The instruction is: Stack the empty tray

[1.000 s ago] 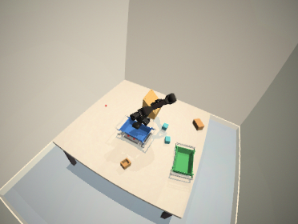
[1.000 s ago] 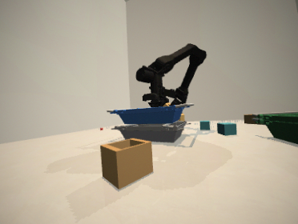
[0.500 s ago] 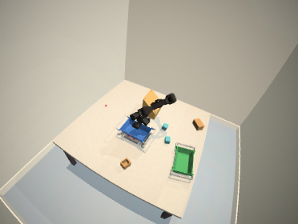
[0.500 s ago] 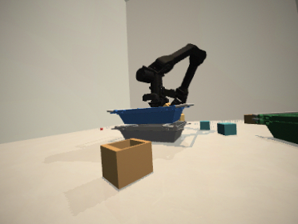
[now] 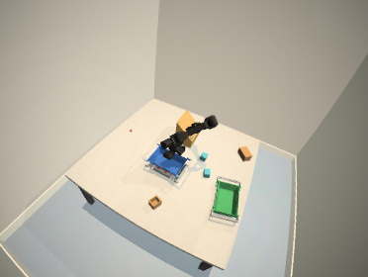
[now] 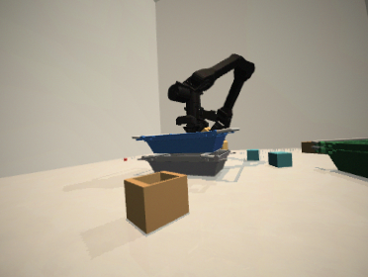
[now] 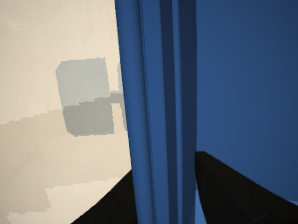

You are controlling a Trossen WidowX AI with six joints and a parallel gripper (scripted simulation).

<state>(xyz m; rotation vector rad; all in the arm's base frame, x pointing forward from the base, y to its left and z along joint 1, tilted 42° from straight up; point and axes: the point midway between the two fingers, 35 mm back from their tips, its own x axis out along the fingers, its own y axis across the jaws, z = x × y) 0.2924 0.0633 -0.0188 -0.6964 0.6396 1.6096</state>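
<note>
Right now the blue tray is 70 mm ahead of my gripper tip, 30 mm above it and 10 mm to the left of it. The rest, counted from my gripper tip: brown block (480 mm behind, 470 mm to the left, 50 mm below); then small brown box (350 mm ahead, 120 mm to the left, 70 mm below).
</note>
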